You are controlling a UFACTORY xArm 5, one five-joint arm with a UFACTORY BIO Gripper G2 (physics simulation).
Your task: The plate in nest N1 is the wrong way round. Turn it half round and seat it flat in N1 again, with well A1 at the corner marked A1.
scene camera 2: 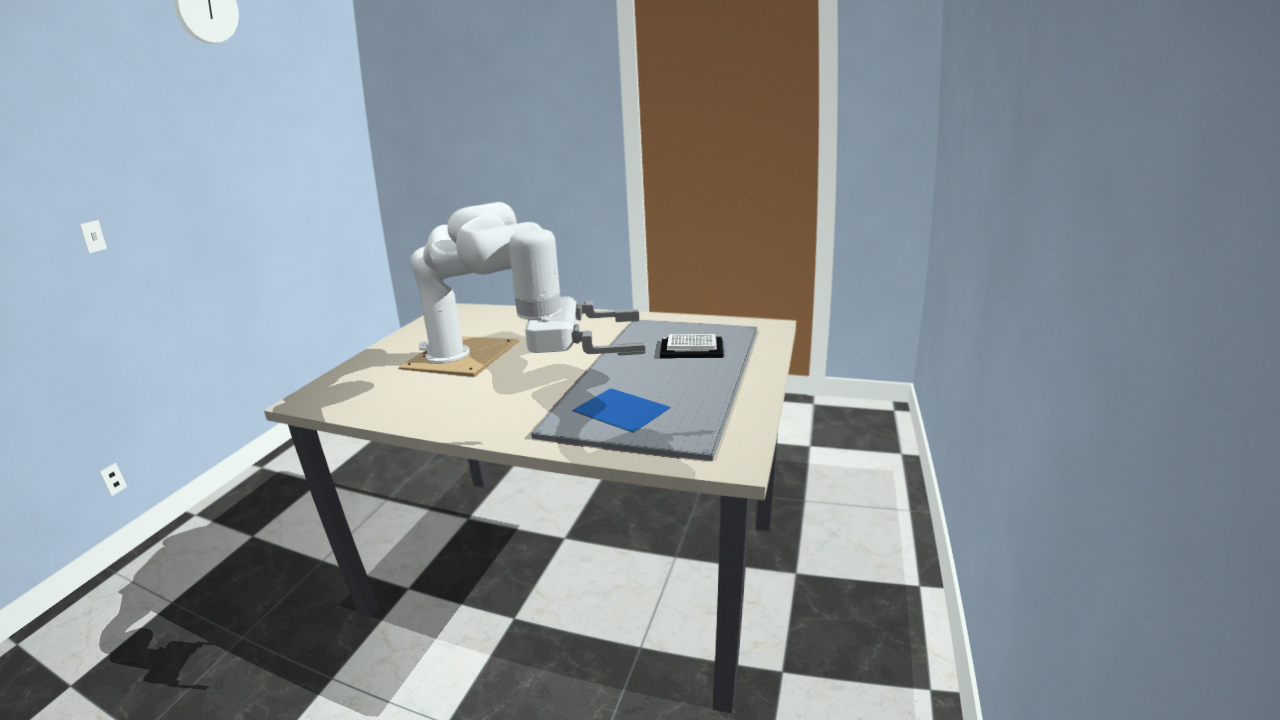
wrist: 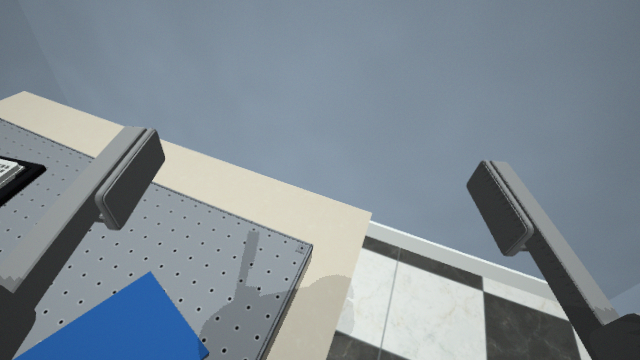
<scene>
The pictures show: my gripper, a white well plate and a blue square sheet.
My gripper also shows in the wrist view.
</scene>
